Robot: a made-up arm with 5 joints.
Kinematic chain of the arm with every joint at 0, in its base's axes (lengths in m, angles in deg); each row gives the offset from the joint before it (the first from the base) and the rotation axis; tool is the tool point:
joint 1: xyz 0 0 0.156 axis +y
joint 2: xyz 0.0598 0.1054 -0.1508 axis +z
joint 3: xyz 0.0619 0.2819 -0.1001 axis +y
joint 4: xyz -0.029 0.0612 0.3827 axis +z
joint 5: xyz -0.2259 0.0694 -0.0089 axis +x
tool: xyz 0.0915 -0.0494 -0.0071
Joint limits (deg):
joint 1: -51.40..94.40
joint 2: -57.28..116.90
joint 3: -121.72..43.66
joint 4: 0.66..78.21
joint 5: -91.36..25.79
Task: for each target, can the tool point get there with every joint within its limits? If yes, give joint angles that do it. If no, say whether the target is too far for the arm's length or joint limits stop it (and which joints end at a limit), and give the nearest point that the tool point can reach.
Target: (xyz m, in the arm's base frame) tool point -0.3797 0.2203 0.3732
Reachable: yes | joints 62.16 19.69 -69.60 54.03 -48.67
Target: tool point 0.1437 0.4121 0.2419
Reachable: yes | joints 53.43 3.33 10.40 24.78 -33.13
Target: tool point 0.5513 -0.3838 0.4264
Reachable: no: joint limits stop it (at a limit: joint 1, joint 2, joint 4, joint 5) | nearest point 0.1859 -0.1804 0.3918 | short by 0.420 m
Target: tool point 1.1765 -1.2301 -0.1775
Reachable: no: too far | nearest point 0.3360 -0.3321 -0.2072 | short by 1.230 m
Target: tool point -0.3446 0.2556 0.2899
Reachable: yes | joints 41.99 15.42 -55.66 54.79 -52.24
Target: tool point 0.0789 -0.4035 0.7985
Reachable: no: joint limits stop it (at a limit: joint 1, joint 4, joint 5) | nearest point -0.0383 -0.2088 0.5364 | short by 0.347 m
